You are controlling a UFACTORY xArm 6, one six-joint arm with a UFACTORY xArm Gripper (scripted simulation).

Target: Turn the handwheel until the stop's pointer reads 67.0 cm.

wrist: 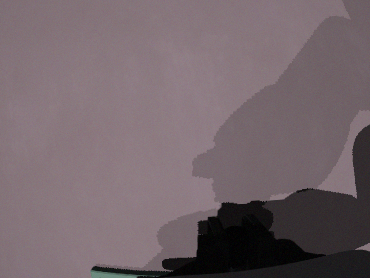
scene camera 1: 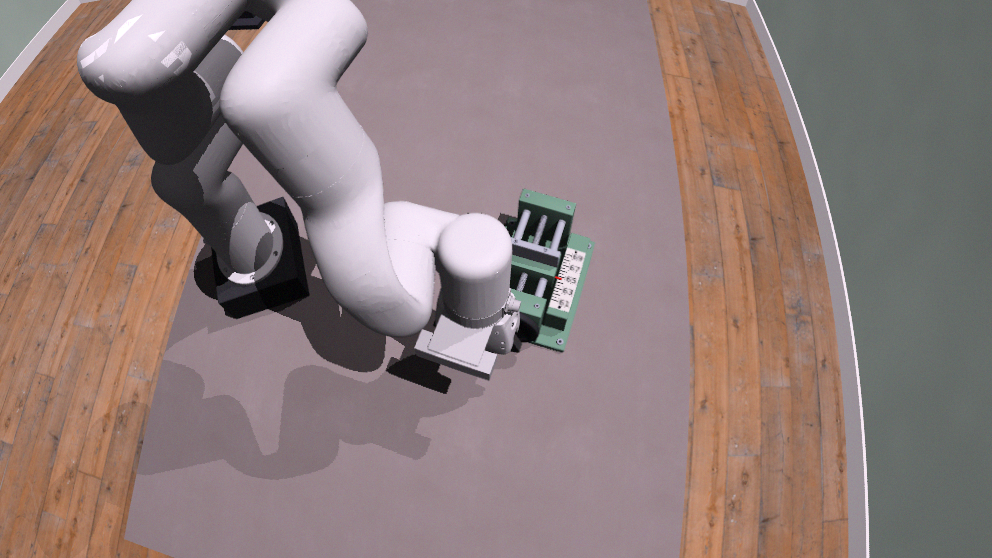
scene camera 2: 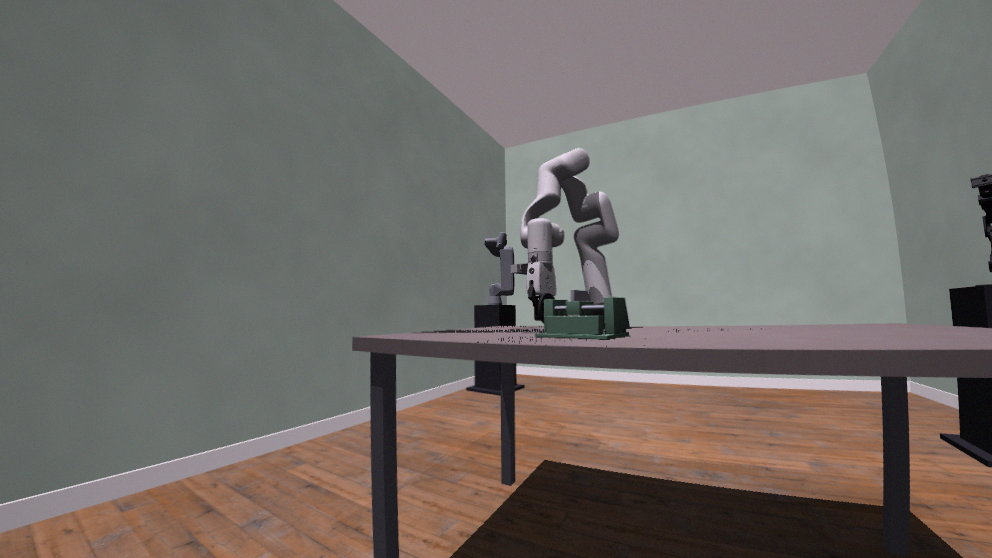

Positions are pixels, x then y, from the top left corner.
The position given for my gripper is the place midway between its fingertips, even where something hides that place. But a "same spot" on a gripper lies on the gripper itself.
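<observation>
The wrist view shows my gripper (229, 235). My gripper is also visible in scene camera 1 and in scene camera 2. On my gripper (scene camera 1: 517, 344) and (scene camera 2: 530, 292) are the same spot.
</observation>
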